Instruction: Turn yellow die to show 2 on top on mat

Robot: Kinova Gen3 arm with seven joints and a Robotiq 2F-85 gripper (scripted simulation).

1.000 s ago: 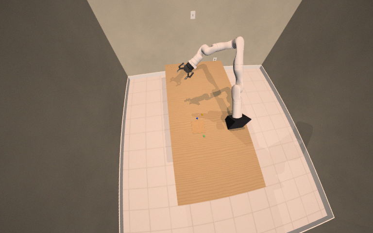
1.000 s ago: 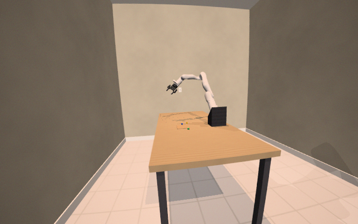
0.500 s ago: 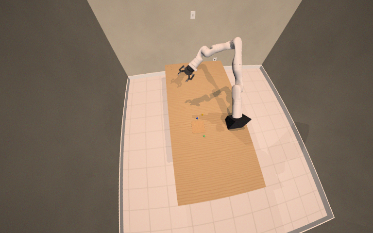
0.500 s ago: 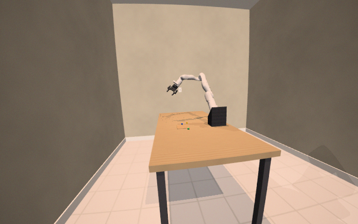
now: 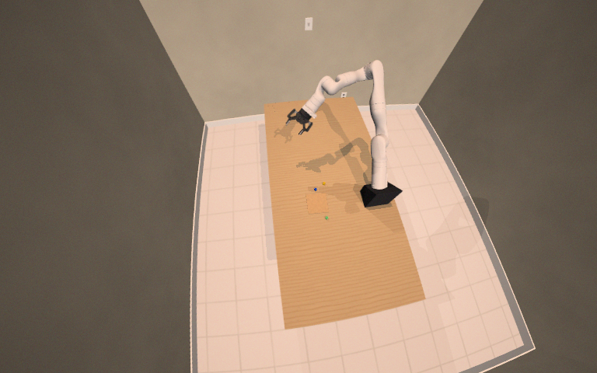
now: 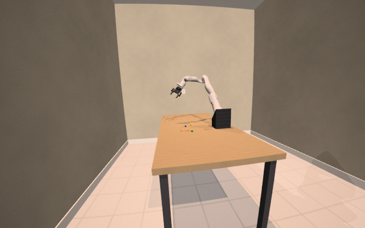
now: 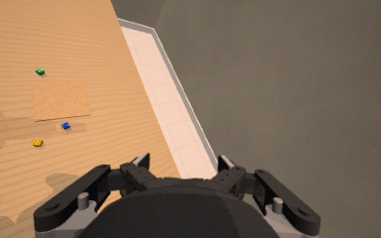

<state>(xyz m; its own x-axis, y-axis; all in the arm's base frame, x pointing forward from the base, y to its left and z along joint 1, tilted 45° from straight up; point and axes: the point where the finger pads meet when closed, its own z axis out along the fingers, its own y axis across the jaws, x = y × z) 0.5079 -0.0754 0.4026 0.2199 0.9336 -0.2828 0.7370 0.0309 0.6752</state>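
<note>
My gripper is now 19 cm past the yellow die, 20 cm to the right of it and 37 cm above it. Also, from my hand: green die (15 cm behind, 45 cm to the left, 37 cm below); blue die (12 cm behind, 24 cm to the left, 37 cm below); tan mat (11 cm behind, 34 cm to the left, 38 cm below).
</note>
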